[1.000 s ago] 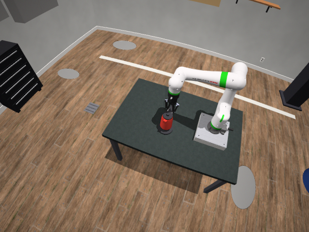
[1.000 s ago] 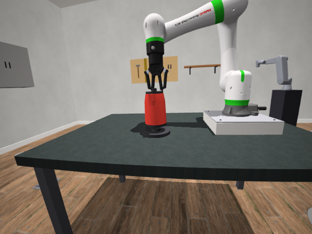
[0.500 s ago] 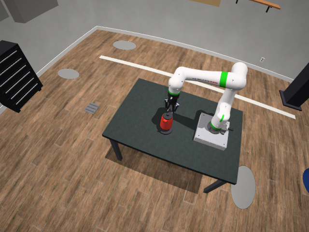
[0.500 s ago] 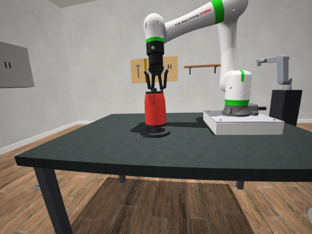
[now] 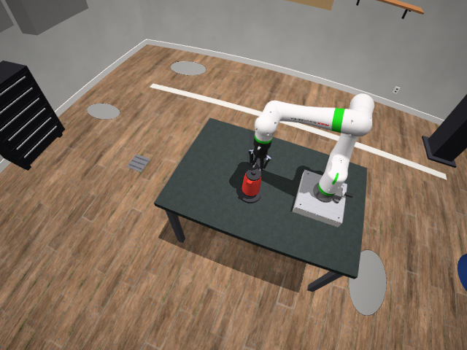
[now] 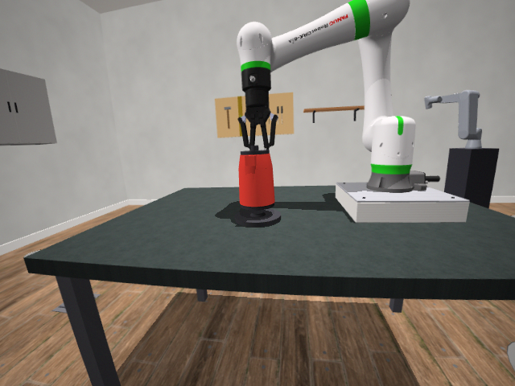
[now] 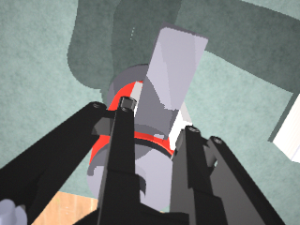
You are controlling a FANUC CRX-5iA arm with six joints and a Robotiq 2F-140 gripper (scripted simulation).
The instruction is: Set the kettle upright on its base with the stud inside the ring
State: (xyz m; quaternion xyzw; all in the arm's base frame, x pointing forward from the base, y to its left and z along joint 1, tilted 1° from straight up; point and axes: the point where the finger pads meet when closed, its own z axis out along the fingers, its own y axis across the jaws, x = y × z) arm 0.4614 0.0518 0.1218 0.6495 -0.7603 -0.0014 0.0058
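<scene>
Right now my hand is 3 cm to the right of the red kettle and 5 cm above it. Round my hand: round dark base: 1 cm ahead, 6 cm to the left, 18 cm below.
</scene>
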